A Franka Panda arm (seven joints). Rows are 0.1 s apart.
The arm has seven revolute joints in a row. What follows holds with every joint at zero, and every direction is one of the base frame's.
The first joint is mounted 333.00 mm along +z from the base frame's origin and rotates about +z.
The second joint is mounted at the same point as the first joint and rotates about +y.
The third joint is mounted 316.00 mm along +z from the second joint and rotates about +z.
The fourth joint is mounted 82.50 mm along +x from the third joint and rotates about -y.
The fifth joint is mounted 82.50 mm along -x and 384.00 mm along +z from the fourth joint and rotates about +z.
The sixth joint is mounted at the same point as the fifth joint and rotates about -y.
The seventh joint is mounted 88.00 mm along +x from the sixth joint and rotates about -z.
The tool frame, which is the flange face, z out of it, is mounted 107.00 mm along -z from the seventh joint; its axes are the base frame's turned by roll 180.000, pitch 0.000 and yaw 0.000 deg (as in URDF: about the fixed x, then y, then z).
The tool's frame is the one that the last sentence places.
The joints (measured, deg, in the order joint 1, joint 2, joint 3, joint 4, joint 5, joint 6, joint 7), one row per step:
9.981, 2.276, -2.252, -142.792, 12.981, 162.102, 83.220
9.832, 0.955, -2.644, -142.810, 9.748, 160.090, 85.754
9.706, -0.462, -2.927, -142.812, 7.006, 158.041, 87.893
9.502, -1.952, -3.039, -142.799, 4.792, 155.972, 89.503
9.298, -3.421, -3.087, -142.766, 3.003, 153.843, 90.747
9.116, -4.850, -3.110, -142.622, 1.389, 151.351, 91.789
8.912, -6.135, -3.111, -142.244, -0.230, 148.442, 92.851
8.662, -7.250, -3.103, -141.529, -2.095, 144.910, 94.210
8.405, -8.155, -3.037, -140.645, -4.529, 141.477, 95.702
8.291, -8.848, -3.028, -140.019, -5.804, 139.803, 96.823
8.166, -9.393, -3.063, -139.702, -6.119, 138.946, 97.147
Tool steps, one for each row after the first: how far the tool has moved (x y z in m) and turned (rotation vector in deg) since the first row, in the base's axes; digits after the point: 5 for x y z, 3 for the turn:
-0.00159, -0.00130, 0.00762, -0.874, 0.725, -0.102
-0.00355, -0.00228, 0.01594, -1.702, 1.354, -0.192
-0.00583, -0.00325, 0.02484, -2.468, 1.889, -0.190
-0.00842, -0.00427, 0.03349, -3.175, 2.472, -0.173
-0.01124, -0.00527, 0.04187, -3.938, 3.330, -0.099
-0.01367, -0.00656, 0.05000, -4.840, 4.495, -0.109
-0.01554, -0.00849, 0.05818, -6.028, 6.083, -0.373
-0.01670, -0.01045, 0.06627, -7.780, 7.509, -0.507
-0.01659, -0.01173, 0.07390, -8.615, 7.745, -1.013
-0.01669, -0.01334, 0.07940, -8.801, 7.721, -1.366

